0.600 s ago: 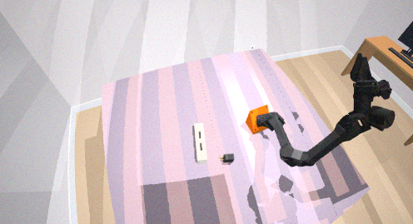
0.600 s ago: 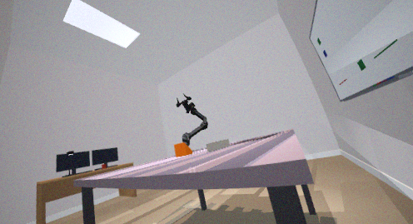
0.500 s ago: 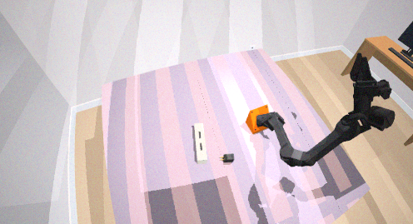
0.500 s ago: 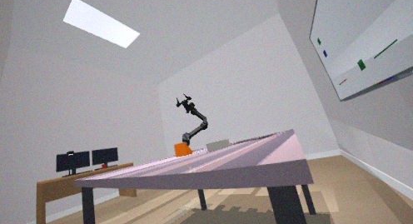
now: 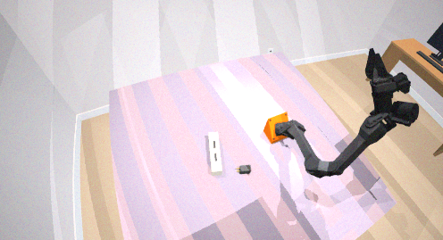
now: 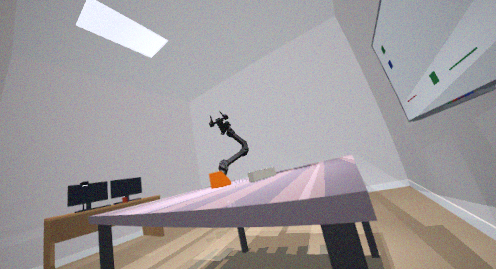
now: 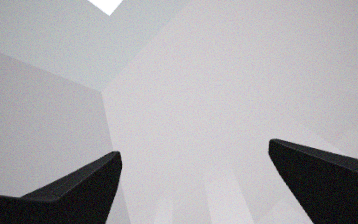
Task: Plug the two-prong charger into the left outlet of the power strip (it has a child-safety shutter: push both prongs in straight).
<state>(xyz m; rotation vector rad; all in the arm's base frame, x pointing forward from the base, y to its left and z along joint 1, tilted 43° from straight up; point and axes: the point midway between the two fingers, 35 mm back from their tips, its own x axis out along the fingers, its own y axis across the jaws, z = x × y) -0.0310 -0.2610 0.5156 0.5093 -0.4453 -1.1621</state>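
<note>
My gripper tip is 610 mm above the black two-prong charger and 330 mm short of it.
</note>
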